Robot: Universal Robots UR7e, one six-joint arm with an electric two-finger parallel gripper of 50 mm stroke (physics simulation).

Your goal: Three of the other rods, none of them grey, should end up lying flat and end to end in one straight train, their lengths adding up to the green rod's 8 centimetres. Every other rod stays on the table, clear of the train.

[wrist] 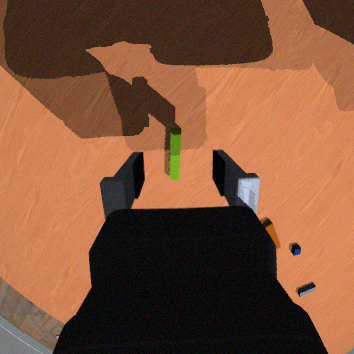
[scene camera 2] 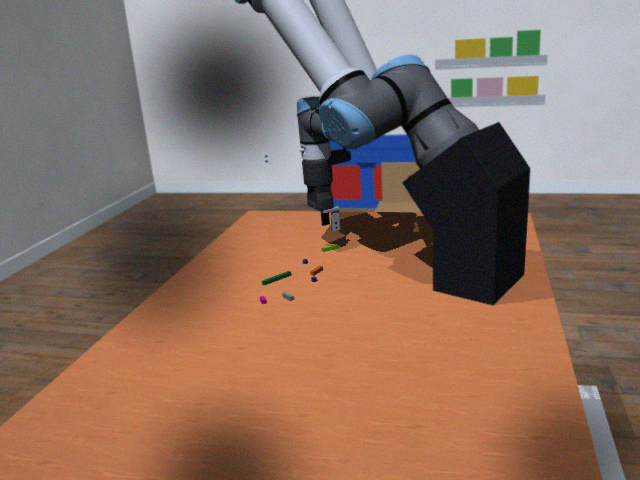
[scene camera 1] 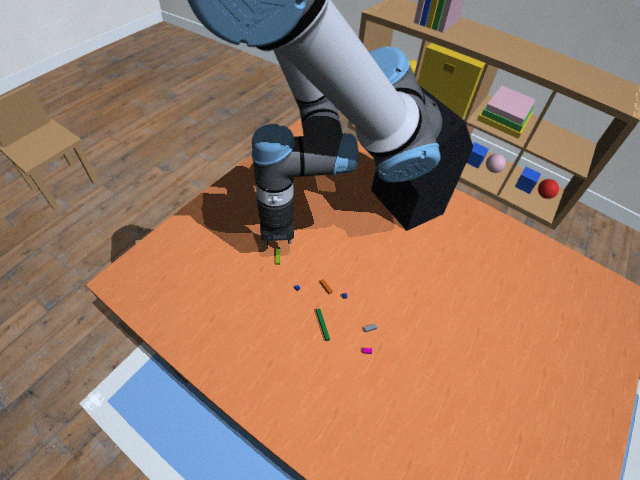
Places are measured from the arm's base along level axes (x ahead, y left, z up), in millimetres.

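Where they show: gripper, fingertip midpoint: (wrist: 177, 164) (scene camera 2: 330, 227) (scene camera 1: 278, 241); arm's base at its link origin: (scene camera 2: 450, 151).
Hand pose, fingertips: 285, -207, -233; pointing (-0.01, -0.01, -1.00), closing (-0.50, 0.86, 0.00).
Each offset is from my fingertips to the top centre of the thing, as dx, dy, dz. "spot": to the spot under its first point. Level surfaces: height alone.
My gripper (scene camera 1: 278, 241) (scene camera 2: 330, 222) (wrist: 177, 164) is open and empty, above the table. The lime rod {+4, +0, -53} (scene camera 1: 278, 256) (scene camera 2: 330, 248) (wrist: 175, 155) lies flat below it, between the fingers as the wrist view sees it and lined up along them. The orange rod {+34, +150, -53} (scene camera 1: 325, 286) (scene camera 2: 316, 270) (wrist: 272, 235), two small blue rods {+68, +88, -53} (scene camera 1: 297, 287) {+38, +201, -53} (scene camera 1: 344, 296) (scene camera 2: 305, 261) (scene camera 2: 313, 279), the green rod {+130, +184, -53} (scene camera 1: 322, 324) (scene camera 2: 276, 277) and the magenta rod {+147, +301, -53} (scene camera 1: 367, 350) (scene camera 2: 263, 299) lie apart from one another. One blue rod {spot: +35, +198, -54} (wrist: 296, 249) also shows in the wrist view, where the gripper body hides part of the table.
The grey rod {+91, +288, -53} (scene camera 1: 370, 327) (scene camera 2: 287, 296) (wrist: 306, 289) lies near the magenta rod. The arm's black pedestal (scene camera 1: 419, 201) (scene camera 2: 480, 232) stands at the table's edge. The arm casts dark shadows on the orange table {dz -63} (scene camera 1: 465, 361) (scene camera 2: 361, 372) around the lime rod's far end.
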